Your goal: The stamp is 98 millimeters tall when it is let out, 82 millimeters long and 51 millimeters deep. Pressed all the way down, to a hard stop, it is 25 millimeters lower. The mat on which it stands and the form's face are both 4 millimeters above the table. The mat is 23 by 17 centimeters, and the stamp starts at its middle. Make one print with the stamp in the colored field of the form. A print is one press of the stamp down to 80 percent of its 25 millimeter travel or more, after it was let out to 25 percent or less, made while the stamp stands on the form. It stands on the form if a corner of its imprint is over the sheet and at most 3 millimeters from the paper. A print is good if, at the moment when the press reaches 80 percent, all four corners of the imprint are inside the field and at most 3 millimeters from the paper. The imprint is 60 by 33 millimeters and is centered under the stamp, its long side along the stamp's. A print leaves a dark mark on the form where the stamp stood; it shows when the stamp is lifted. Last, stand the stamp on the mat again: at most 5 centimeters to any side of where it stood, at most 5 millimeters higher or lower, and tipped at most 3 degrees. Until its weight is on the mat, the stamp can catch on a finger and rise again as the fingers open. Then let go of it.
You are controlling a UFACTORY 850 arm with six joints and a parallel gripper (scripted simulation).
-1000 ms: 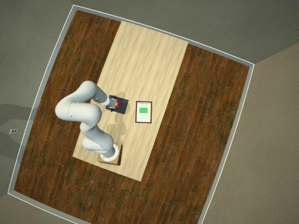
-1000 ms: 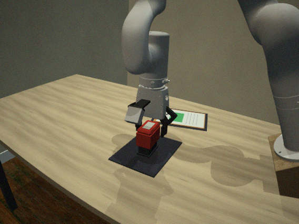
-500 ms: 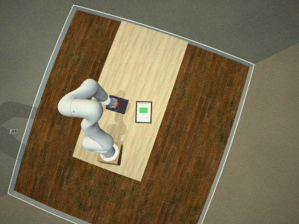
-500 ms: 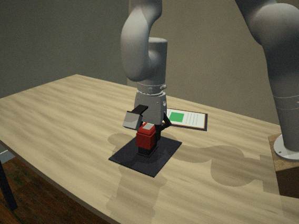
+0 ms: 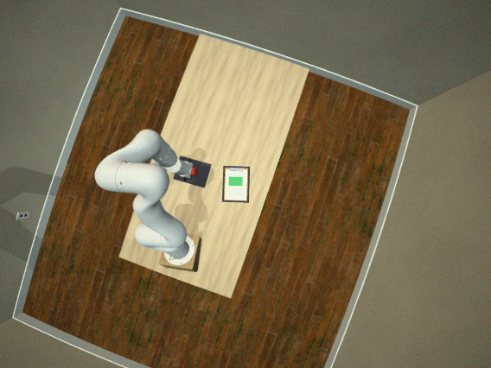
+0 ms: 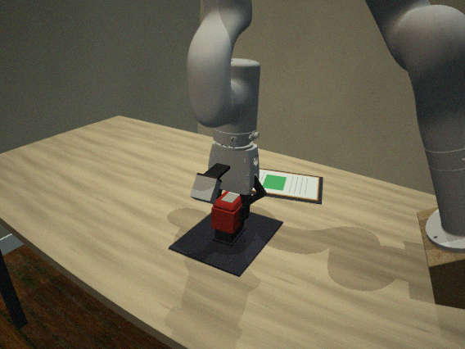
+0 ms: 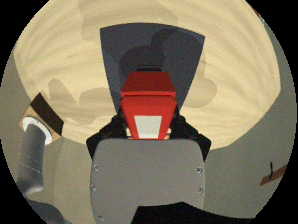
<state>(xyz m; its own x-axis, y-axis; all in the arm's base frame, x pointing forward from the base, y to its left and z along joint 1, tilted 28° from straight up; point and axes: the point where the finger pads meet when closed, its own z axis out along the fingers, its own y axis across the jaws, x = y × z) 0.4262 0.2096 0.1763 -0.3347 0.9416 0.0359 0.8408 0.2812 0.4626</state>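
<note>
The stamp is 2 cm below my hand. Round my hand: mat (7 cm below); then form (29 cm to the right, 11 cm ahead, 6 cm below).
</note>
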